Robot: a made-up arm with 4 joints. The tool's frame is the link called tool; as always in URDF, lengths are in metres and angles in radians. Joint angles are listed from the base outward. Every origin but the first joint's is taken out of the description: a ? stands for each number. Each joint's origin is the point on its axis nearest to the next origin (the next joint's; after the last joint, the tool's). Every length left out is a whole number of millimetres.
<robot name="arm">
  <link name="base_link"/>
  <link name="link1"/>
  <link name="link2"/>
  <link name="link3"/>
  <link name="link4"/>
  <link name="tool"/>
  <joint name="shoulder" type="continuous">
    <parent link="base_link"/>
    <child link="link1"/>
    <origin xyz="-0.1 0.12 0.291" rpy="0 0 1.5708"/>
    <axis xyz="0 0 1"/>
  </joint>
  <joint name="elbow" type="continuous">
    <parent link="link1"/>
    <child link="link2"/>
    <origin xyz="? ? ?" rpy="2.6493 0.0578 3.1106"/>
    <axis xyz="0 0 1"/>
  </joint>
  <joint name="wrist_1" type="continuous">
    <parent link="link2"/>
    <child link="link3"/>
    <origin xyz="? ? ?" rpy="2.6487 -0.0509 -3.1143"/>
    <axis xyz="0 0 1"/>
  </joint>
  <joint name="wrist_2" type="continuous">
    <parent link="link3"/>
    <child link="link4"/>
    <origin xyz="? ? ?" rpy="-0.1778 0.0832 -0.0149"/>
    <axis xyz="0 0 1"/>
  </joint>
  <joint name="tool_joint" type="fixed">
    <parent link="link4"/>
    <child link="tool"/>
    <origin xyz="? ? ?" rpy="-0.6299 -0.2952 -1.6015"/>
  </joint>
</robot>
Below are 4 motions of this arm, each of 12 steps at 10 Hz.
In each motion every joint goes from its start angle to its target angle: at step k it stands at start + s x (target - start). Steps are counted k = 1, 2, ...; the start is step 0. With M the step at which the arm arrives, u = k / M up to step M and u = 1 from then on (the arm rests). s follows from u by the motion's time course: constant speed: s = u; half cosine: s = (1 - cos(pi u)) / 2; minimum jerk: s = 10 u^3 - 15 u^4 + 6 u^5.
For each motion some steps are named. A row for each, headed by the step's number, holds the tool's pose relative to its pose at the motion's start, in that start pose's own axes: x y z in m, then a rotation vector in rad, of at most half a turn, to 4 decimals.
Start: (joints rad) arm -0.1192 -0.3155 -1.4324 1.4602
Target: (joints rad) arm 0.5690 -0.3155 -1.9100 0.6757
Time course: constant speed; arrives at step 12
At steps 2, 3, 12:
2: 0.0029 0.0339 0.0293 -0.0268 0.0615 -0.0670
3: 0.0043 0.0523 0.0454 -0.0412 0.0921 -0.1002
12: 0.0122 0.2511 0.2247 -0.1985 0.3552 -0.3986

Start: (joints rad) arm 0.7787 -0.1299 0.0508 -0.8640
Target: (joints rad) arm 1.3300 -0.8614 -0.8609 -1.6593
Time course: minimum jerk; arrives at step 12
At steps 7, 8, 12:
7: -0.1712 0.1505 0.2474 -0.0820 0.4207 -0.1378
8: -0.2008 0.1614 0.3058 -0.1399 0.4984 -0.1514
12: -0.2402 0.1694 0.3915 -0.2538 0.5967 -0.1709

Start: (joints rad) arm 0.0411 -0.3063 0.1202 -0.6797
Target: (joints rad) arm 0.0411 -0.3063 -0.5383 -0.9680
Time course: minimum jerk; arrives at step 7
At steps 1, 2, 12:
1: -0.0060 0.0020 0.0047 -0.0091 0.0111 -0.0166
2: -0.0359 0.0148 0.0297 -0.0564 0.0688 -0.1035
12: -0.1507 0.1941 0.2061 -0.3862 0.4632 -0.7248

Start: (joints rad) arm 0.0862 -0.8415 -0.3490 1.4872
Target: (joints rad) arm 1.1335 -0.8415 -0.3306 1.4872
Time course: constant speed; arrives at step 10
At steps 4, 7, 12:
4: 0.1898 0.0066 -0.1948 0.2442 -0.2620 0.2301
7: 0.3545 0.0698 -0.2988 0.4275 -0.4589 0.4021
12: 0.5202 0.1764 -0.3547 0.6109 -0.6563 0.5735

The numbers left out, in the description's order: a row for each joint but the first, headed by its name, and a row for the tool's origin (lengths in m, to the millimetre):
elbow: -0.198 -0.049 0
wrist_1: 0.062 -0.208 0
wrist_2: -0.049 -0.022 0
tool: -0.279 0.241 0

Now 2 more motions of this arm.
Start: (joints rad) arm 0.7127 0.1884 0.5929 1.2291
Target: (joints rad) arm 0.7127 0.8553 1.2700 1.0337
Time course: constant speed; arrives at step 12
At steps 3, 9, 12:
3: -0.0270 0.0005 0.0315 0.0243 0.0666 0.0236
9: -0.0716 0.0134 0.0978 0.0963 0.1965 0.0532
12: -0.0891 0.0258 0.1319 0.1421 0.2589 0.0573

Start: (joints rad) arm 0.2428 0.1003 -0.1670 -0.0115
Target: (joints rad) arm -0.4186 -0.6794 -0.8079 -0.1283
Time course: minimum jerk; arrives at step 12
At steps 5, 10, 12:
5: -0.1207 0.0368 0.0578 0.0027 0.2019 -0.2039
10: -0.2650 0.1356 0.2194 0.0080 0.5616 -0.5568
12: -0.2701 0.1419 0.2302 0.0085 0.5821 -0.5764

